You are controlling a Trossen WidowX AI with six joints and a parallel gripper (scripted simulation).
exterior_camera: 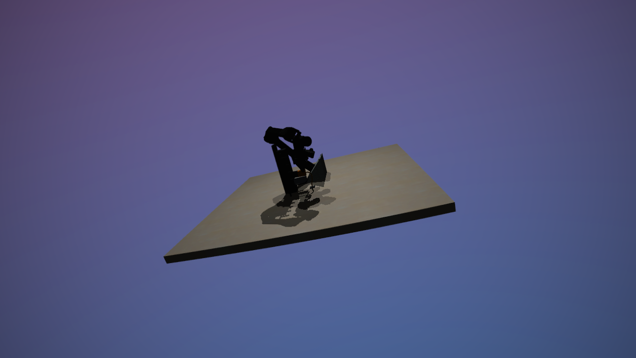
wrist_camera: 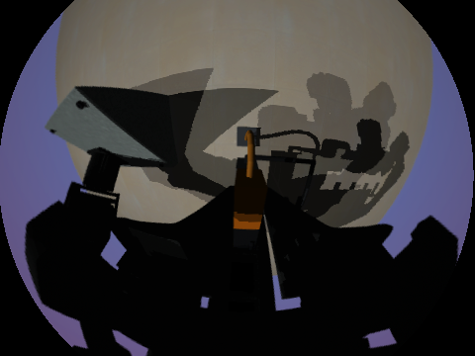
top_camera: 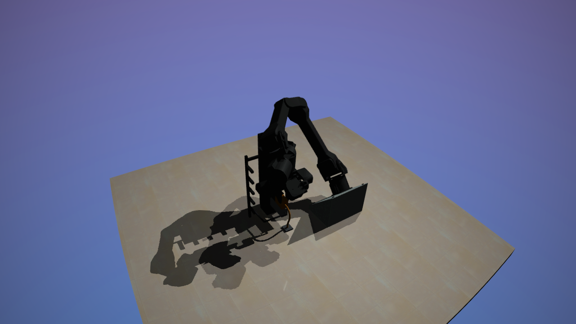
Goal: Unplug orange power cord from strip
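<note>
Now: gripper tip 30 mm to the left of the orange plug. Round my gripper tip: grey anchor block: 100 mm below, 30 mm to the left.
</note>
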